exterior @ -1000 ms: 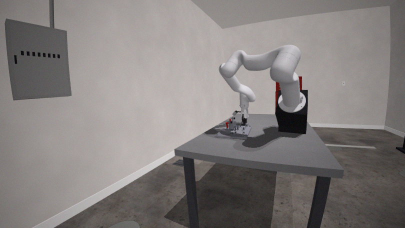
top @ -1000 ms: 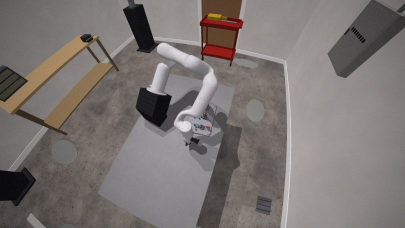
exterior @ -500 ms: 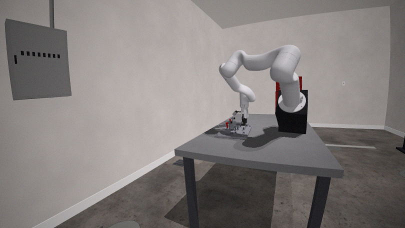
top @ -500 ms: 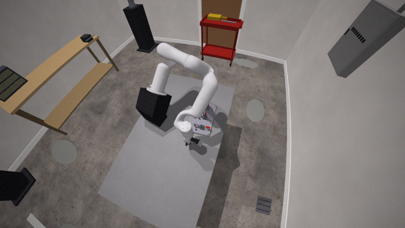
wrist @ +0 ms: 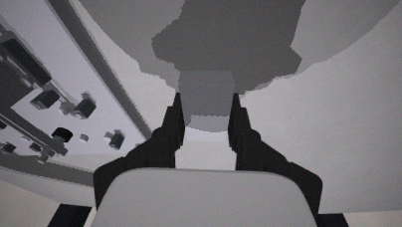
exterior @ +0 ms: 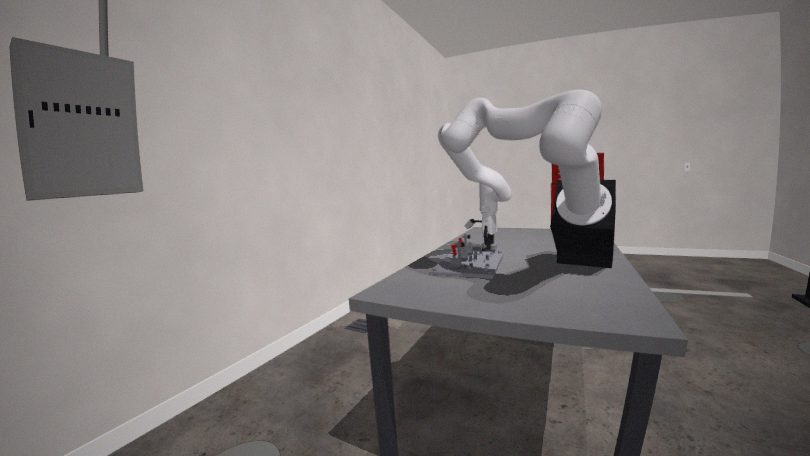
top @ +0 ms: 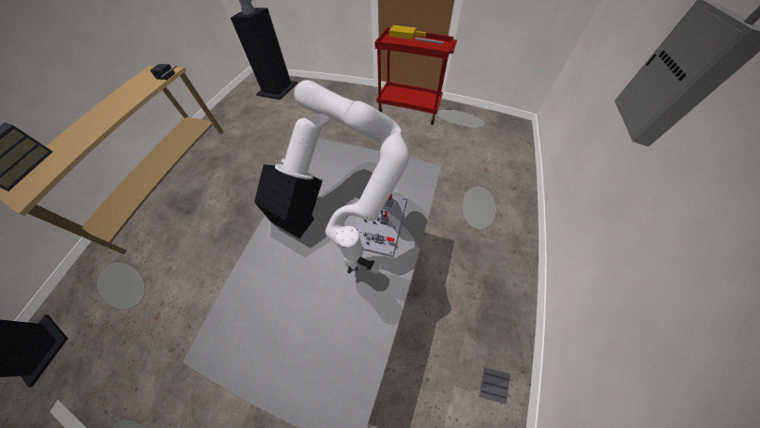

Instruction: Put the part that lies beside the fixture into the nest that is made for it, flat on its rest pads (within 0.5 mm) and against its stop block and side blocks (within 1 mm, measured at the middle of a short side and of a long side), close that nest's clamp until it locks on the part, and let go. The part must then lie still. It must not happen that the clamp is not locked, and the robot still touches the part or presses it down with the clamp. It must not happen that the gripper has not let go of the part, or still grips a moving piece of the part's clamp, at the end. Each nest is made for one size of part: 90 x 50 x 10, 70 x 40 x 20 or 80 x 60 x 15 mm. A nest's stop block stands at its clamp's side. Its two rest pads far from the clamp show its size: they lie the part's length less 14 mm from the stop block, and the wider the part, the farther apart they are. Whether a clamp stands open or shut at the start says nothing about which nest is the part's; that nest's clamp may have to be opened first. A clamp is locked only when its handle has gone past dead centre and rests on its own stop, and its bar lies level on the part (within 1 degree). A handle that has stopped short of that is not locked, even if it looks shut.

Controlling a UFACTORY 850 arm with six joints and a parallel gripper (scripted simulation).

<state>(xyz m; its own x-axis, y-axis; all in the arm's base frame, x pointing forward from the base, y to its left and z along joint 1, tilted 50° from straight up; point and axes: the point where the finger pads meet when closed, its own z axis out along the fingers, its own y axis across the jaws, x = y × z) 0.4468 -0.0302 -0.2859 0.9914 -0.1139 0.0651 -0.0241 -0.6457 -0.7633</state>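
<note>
The grey fixture plate lies 1 cm ahead of my hand, 26 cm to the left of it and 2 cm below it. The rest, counted from my hand: grey block part 1 cm below.
</note>
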